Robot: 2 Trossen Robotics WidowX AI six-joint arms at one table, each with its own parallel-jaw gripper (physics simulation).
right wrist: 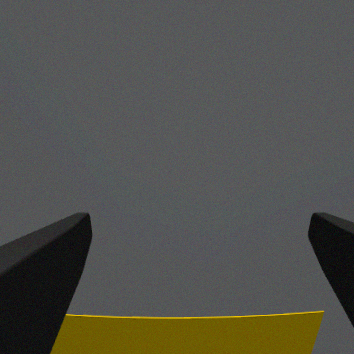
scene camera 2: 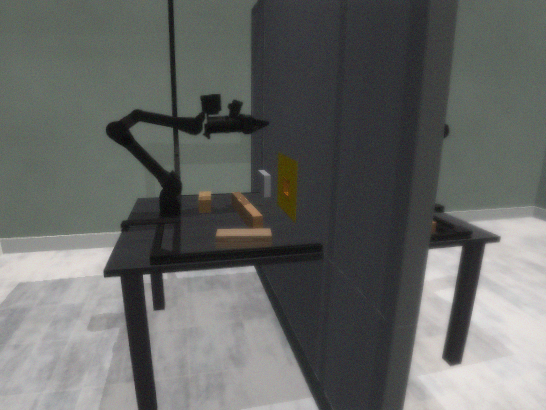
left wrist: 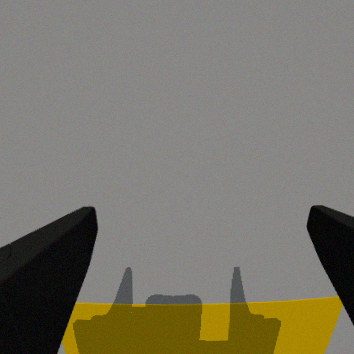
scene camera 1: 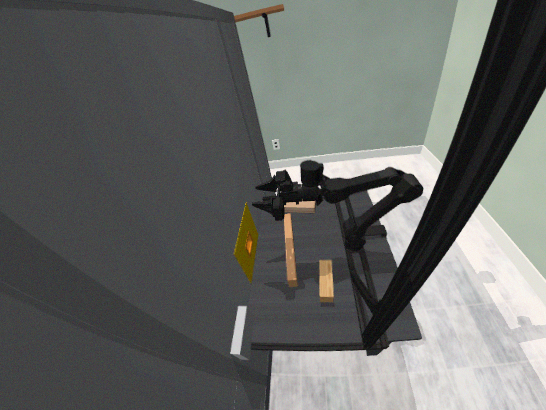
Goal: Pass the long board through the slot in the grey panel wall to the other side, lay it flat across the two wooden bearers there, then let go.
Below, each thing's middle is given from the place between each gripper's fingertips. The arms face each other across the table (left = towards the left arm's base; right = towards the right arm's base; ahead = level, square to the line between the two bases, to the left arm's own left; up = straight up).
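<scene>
Light grey block (scene camera 1: 241, 344): my left hand far above it, far past it, a fair way to the left of it.
From my right hand, light grey block: far below, far behind, a fair way to the left.
</scene>
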